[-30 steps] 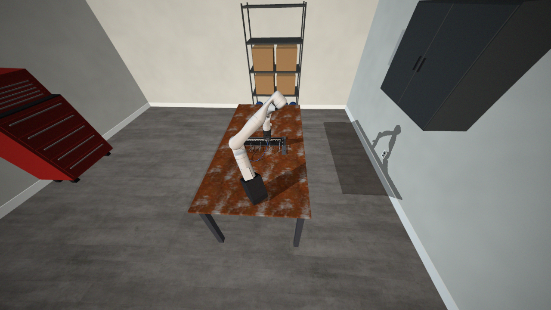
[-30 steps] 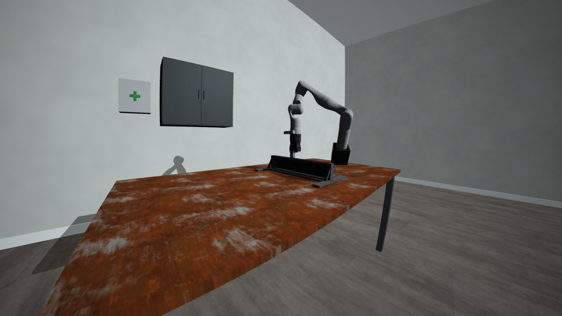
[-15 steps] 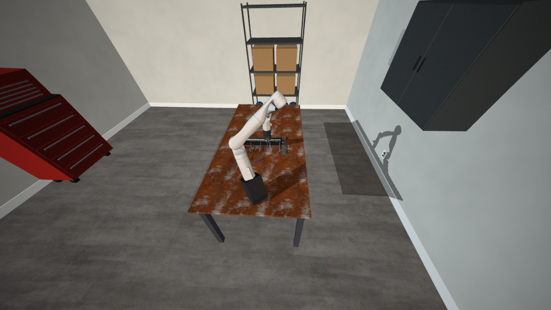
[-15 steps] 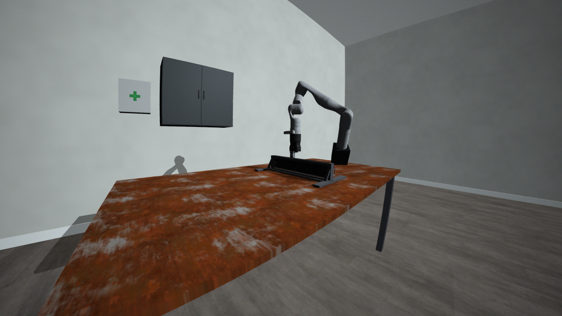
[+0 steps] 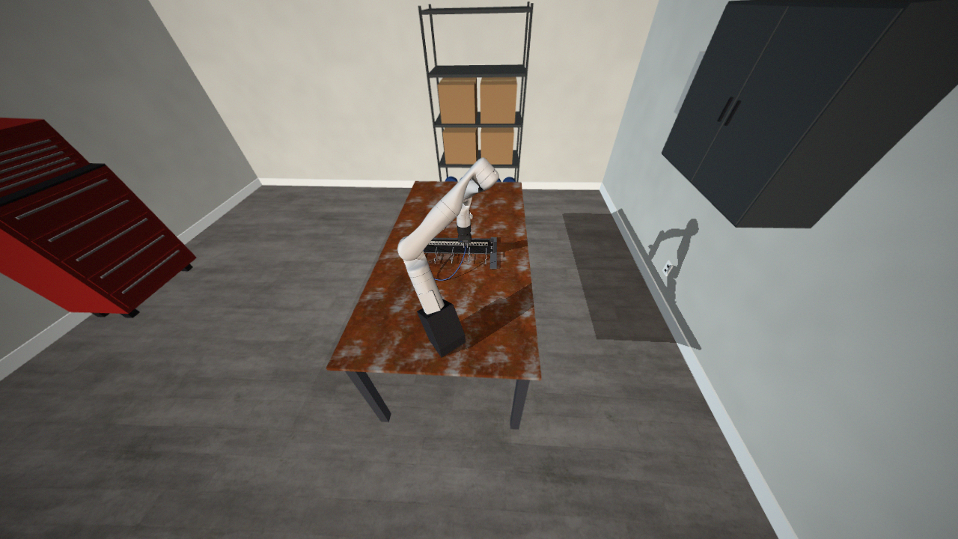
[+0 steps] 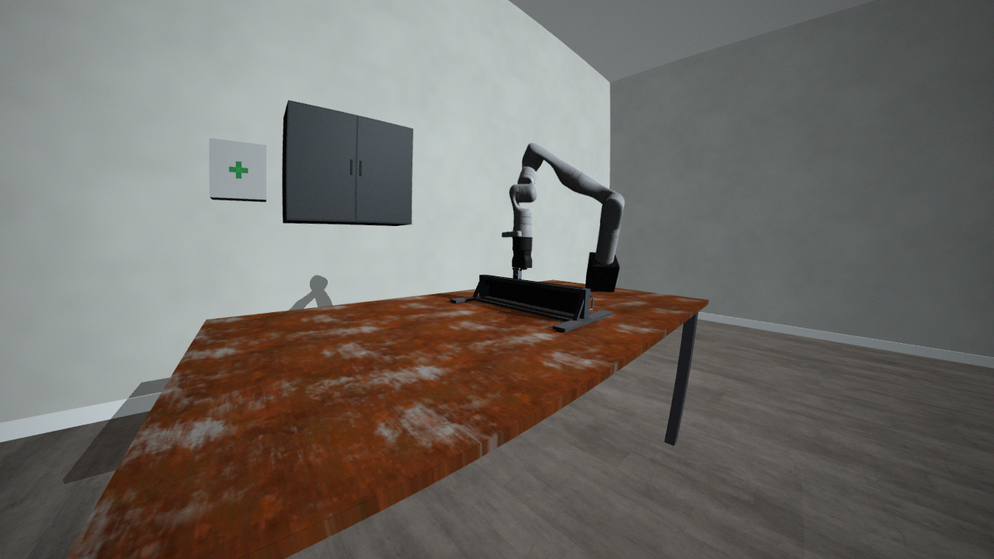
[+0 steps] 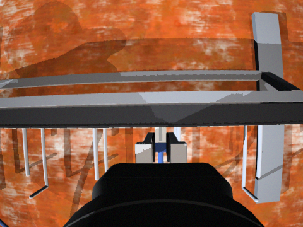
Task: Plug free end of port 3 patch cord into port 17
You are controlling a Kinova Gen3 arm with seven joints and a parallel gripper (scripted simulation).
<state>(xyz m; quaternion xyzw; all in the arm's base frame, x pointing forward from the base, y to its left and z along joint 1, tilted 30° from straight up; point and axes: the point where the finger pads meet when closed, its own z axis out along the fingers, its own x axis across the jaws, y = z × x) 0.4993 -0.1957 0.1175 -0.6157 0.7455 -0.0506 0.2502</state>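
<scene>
Now: the plug 1 cm below my hand and 1 cm ahead of it.
</scene>
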